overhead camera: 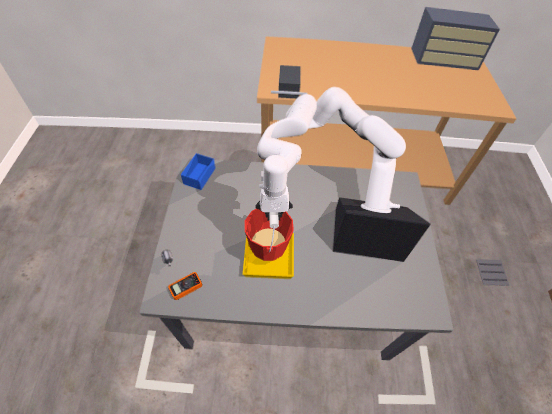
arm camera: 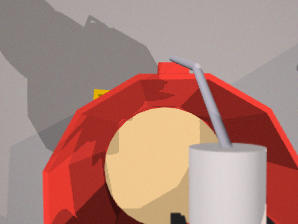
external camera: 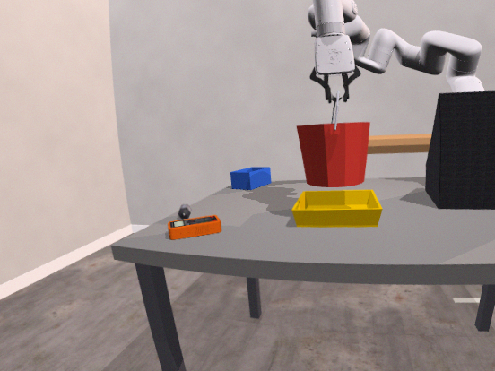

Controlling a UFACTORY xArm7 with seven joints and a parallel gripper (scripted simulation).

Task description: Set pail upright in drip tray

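Now: hand 9 cm above the red pail and 1 cm short of it. The rest, counted from my hand: dark grey object (45 cm ahead, 30 cm below, 10 cm to the left); then yellow drip tray (31 cm below, 2 cm to the left, 1 cm ahead); then grey wire handle (3 cm below, 1 cm ahead).
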